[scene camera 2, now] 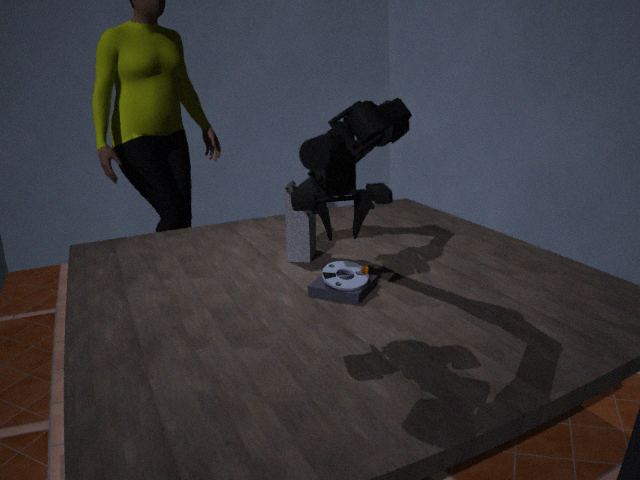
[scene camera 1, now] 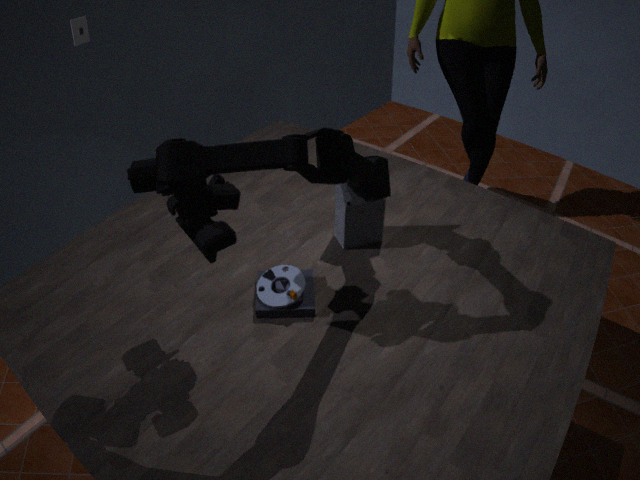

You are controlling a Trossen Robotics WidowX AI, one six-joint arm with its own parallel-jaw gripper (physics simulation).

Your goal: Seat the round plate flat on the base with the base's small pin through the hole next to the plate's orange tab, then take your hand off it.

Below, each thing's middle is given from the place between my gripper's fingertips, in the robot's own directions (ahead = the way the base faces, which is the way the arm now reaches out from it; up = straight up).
Labels:
Now: the round pale plate (scene camera 1: pixel 297 280) 13 cm behind my hand, 5 cm to the left of it and 13 cm below it. Also, from my hand: dark square base (scene camera 1: pixel 305 307) (14 cm behind, 5 cm to the left, 16 cm below).

